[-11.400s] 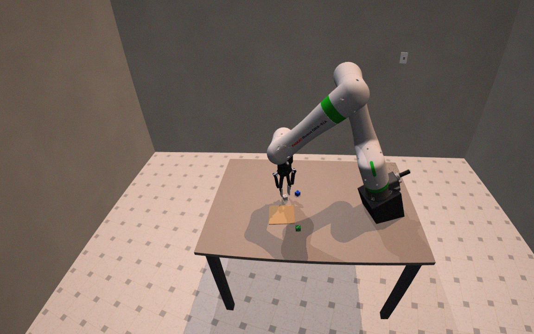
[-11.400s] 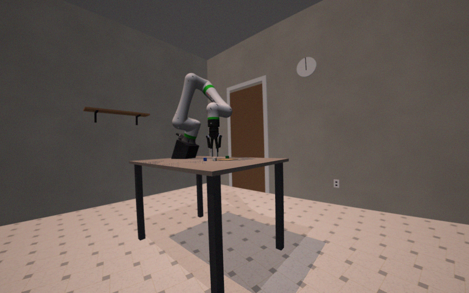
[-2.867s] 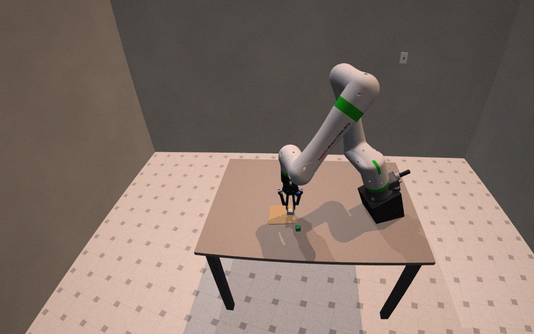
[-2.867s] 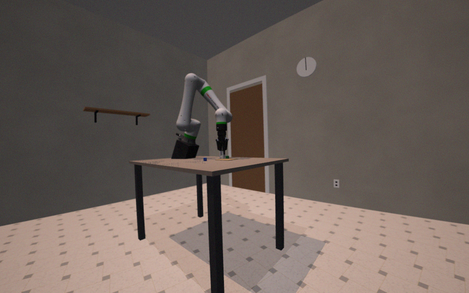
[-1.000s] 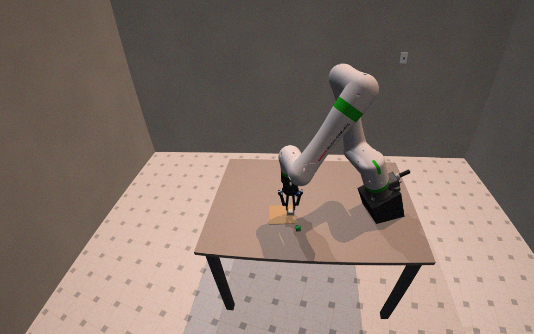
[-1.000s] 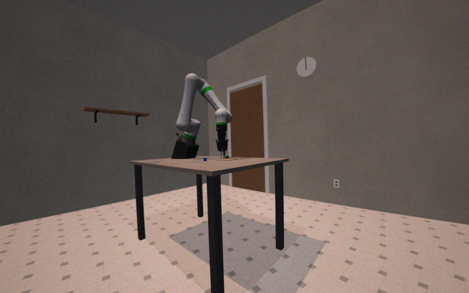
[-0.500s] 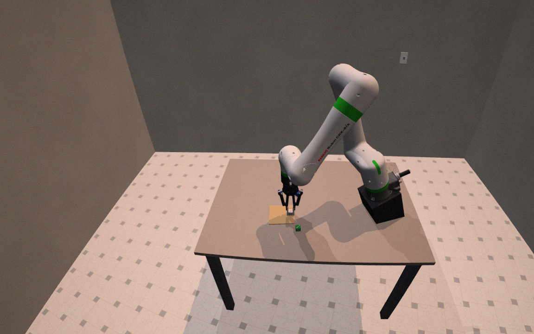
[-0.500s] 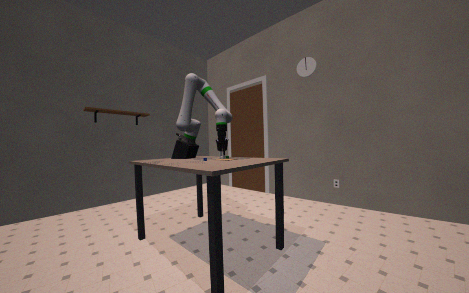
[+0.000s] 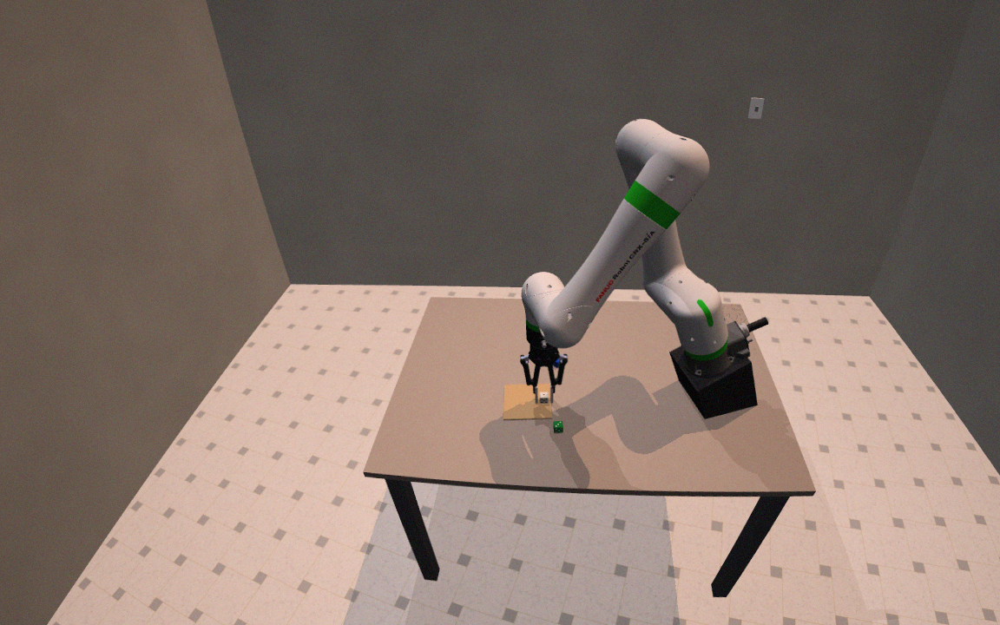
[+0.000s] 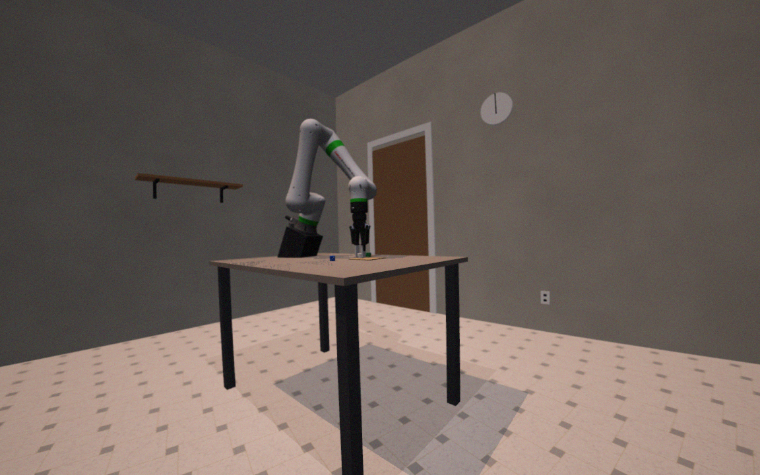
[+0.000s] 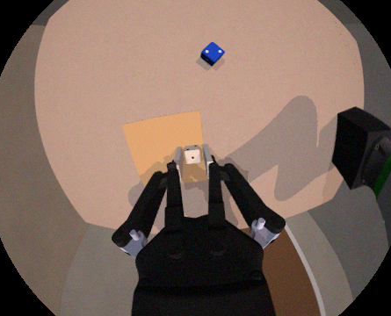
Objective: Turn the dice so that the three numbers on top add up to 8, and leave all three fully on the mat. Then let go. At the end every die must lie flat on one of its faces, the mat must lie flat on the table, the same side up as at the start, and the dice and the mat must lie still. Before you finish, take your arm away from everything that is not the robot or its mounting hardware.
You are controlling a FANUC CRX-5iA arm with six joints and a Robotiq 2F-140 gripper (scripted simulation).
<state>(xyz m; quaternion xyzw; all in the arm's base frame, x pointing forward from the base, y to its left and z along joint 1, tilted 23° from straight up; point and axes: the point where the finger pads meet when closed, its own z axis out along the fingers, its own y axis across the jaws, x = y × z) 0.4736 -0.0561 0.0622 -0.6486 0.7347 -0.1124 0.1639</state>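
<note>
The white die is 2 cm below my hand. Round my hand: mat: 5 cm ahead, 1 cm to the right, 4 cm below; green die: 2 cm behind, 11 cm to the left, 3 cm below; blue die: 6 cm behind, 15 cm to the right, 3 cm below.
</note>
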